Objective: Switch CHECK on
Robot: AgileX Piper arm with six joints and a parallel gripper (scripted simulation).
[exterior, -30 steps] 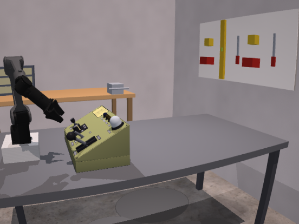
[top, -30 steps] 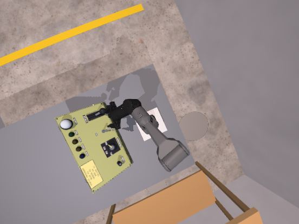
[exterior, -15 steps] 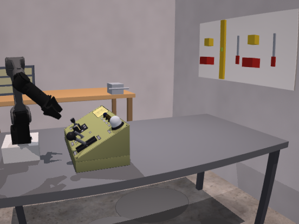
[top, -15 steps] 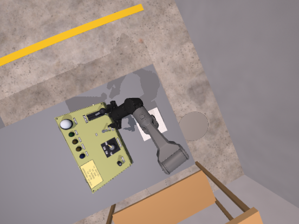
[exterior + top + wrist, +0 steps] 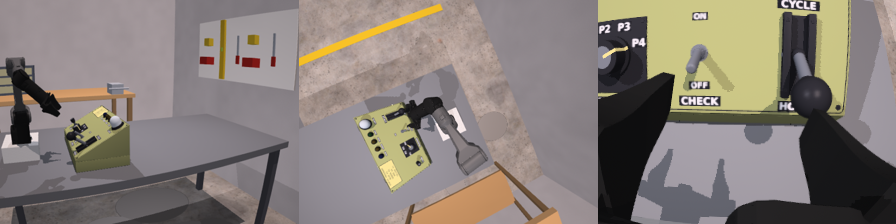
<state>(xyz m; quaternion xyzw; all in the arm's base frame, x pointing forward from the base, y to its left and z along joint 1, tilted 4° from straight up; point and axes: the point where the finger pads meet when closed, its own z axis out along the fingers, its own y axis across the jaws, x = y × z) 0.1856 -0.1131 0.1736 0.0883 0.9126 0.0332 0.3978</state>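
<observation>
The check toggle is 14 cm below my hand, 10 cm ahead of it and 6 cm to the left of it. From my hand the other things lie so: small black knob 30 cm to the left, 13 cm below, 9 cm ahead; olive console 15 cm below, 13 cm ahead, 12 cm to the left; program rotary selector 17 cm to the left, 13 cm below, 10 cm ahead.
</observation>
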